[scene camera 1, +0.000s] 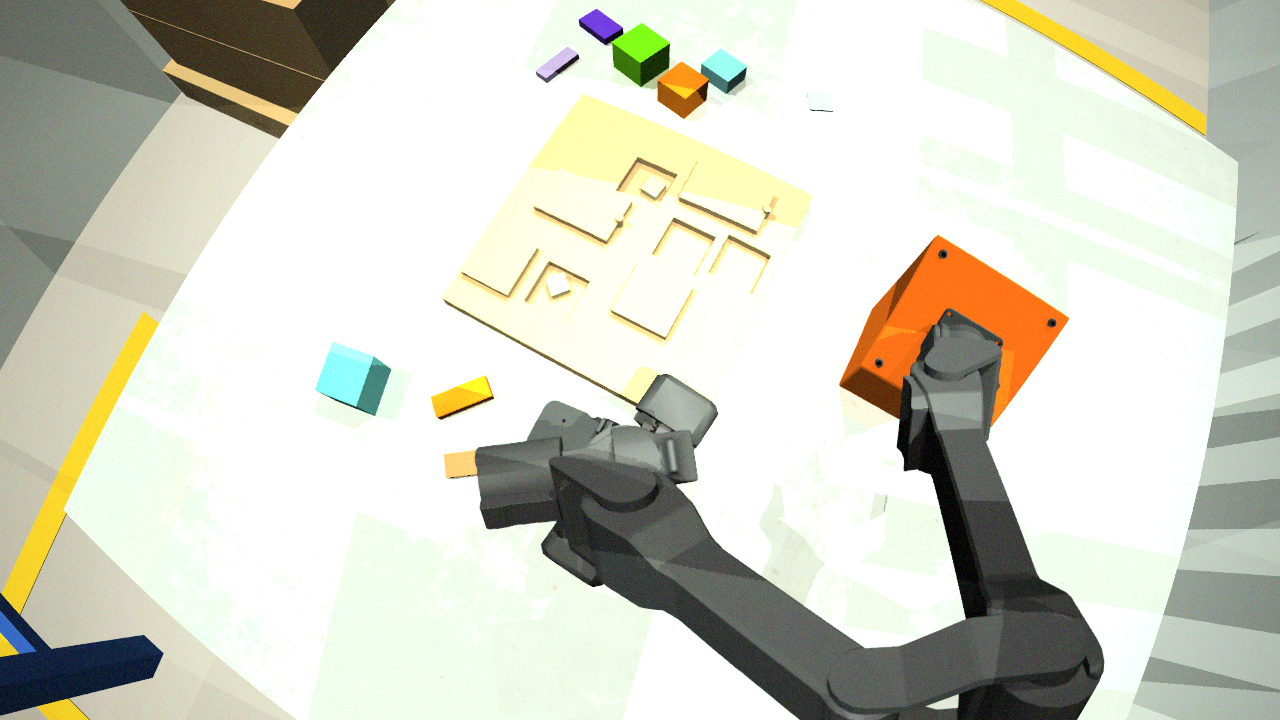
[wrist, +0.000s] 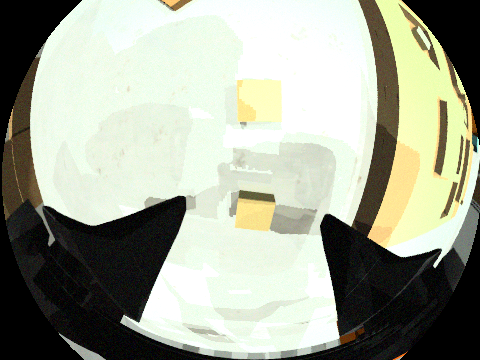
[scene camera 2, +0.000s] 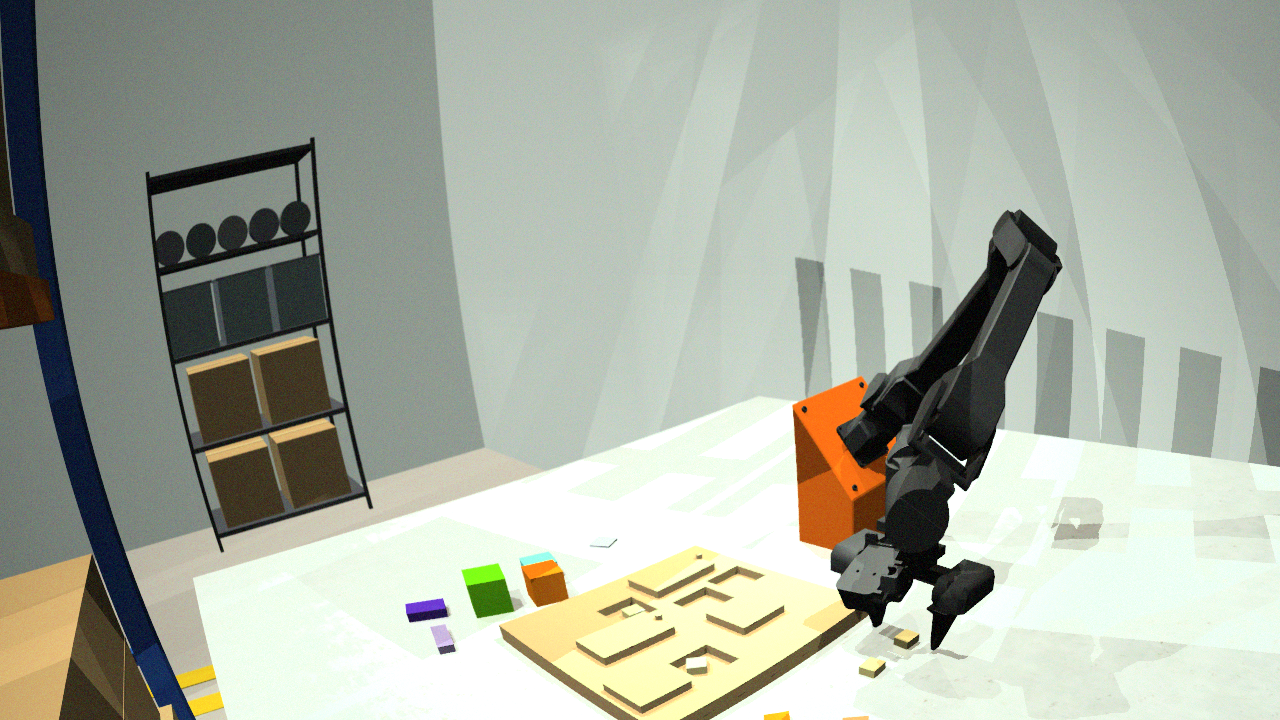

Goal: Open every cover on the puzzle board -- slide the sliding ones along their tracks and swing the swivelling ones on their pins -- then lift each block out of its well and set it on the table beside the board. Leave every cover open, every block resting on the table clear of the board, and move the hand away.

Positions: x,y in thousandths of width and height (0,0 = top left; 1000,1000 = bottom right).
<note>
My gripper (scene camera 2: 707,884) is open, holding nothing. Also in view: an orange cube (scene camera 1: 533,124), a green cube (scene camera 2: 380,813), an orange flat piece (scene camera 1: 373,544), a small tan block (wrist: 539,279) and a small tan block (wrist: 530,585).
The orange cube is seen too in scene camera 2 (scene camera 2: 426,810). My gripper also shows in scene camera 1 (scene camera 1: 494,680) and in the wrist view (wrist: 534,596). The wrist view does not show the green cube: it is out of frame. The wrist view does not show the orange flat piece: it is out of frame.
</note>
